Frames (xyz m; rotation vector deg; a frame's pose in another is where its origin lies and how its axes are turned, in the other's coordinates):
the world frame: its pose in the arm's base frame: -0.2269 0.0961 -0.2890 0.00 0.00 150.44
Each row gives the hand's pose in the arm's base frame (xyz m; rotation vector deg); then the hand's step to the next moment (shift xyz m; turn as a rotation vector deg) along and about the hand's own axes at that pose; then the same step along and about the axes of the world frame.
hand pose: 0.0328 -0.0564 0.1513 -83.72 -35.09 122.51
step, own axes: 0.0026 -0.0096 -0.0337 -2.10 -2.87 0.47
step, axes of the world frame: -0.0218 -0.0266 -0.0073 -0.07 -1.11 3.41
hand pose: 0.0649 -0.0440 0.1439 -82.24 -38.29 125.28
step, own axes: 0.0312 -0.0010 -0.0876 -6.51 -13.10 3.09
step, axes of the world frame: -0.0445 -0.0631 -0.0519 2.26 -5.56 13.69
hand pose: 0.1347 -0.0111 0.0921 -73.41 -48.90 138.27
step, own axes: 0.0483 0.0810 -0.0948 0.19 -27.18 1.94
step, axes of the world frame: -0.0484 -0.0219 -0.1227 12.42 -16.83 17.47
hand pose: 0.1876 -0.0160 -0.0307 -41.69 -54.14 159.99
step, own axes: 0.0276 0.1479 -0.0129 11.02 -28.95 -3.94
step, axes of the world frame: -0.0425 0.0962 -0.1083 21.97 -19.79 10.04
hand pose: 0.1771 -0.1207 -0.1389 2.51 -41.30 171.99
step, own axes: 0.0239 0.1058 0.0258 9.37 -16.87 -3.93
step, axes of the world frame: -0.0258 0.1058 -0.0240 15.81 -10.83 4.52
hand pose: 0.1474 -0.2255 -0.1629 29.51 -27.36 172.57
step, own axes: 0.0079 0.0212 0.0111 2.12 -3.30 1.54
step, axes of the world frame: -0.0064 0.0235 0.0064 2.34 -1.72 3.05
